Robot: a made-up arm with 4 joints. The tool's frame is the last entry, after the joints.
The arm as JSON. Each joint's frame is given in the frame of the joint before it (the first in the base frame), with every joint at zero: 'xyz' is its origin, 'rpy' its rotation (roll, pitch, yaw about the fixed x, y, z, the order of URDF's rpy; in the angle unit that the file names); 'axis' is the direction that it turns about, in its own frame. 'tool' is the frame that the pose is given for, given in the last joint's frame.
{
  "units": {
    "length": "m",
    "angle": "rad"
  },
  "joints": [
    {
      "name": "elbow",
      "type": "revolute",
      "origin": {
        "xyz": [
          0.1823,
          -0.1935,
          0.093
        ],
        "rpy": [
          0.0,
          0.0,
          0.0
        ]
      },
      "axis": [
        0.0,
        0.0,
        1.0
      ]
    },
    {
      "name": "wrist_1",
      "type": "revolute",
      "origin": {
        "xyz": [
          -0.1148,
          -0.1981,
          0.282
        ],
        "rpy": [
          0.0,
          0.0,
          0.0
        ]
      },
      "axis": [
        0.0,
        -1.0,
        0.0
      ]
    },
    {
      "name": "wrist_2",
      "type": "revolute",
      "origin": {
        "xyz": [
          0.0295,
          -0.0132,
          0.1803
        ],
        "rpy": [
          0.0,
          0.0,
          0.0
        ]
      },
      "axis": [
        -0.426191,
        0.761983,
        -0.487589
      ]
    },
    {
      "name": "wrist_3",
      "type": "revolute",
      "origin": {
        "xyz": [
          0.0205,
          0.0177,
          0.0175
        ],
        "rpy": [
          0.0,
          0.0,
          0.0
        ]
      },
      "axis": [
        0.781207,
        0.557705,
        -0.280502
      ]
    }
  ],
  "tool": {
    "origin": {
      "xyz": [
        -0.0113,
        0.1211,
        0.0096
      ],
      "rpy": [
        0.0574,
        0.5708,
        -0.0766
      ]
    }
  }
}
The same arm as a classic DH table. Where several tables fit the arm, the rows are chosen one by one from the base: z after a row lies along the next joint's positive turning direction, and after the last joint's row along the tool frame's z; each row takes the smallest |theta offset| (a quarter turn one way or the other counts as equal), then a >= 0, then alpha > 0; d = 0 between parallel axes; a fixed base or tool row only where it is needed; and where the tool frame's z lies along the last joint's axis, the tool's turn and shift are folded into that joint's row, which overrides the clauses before.
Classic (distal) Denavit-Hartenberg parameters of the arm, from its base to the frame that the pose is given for. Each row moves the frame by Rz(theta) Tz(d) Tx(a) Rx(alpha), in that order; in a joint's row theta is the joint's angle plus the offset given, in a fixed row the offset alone. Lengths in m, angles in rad.
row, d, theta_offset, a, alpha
base (fixed), 0.0000, -0.8152, 0.2658, 0.0000
elbow, 0.3750, 0.8152, -0.1148, 1.5708
wrist_1, 0.0287, -0.7183, -0.0964, 2.4372
wrist_2, -0.2487, 0.9171, -0.0228, 1.3400
wrist_3, 0.0812, -0.6964, -0.1070, 1.4443
tool (fixed), -0.0172, 0.8903, 0.0000, 0.0000

